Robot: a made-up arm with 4 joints. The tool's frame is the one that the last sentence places.
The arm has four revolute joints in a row. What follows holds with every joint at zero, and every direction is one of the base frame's.
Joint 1 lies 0.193 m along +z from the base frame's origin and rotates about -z.
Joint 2 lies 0.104 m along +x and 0.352 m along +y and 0.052 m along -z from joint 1 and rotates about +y.
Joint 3 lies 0.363 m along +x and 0.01 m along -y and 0.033 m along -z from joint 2 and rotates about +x.
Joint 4 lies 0.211 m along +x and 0.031 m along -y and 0.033 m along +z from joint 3 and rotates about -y.
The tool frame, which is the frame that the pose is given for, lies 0.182 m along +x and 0.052 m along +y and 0.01 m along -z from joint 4; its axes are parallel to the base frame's.
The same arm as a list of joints. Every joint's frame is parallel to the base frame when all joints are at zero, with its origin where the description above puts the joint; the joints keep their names.
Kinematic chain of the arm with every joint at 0, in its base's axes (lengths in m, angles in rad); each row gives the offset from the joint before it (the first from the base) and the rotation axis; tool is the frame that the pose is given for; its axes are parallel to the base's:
joint 1: xyz 0.0000 0.0000 0.1930 axis -z
joint 2: xyz 0.1040 0.3520 -0.0520 axis +y
joint 3: xyz 0.3630 -0.0100 -0.0330 axis +x
joint 4: xyz 0.2110 -0.0310 0.0330 axis -y
tool: xyz 0.1820 0.0520 -0.0100

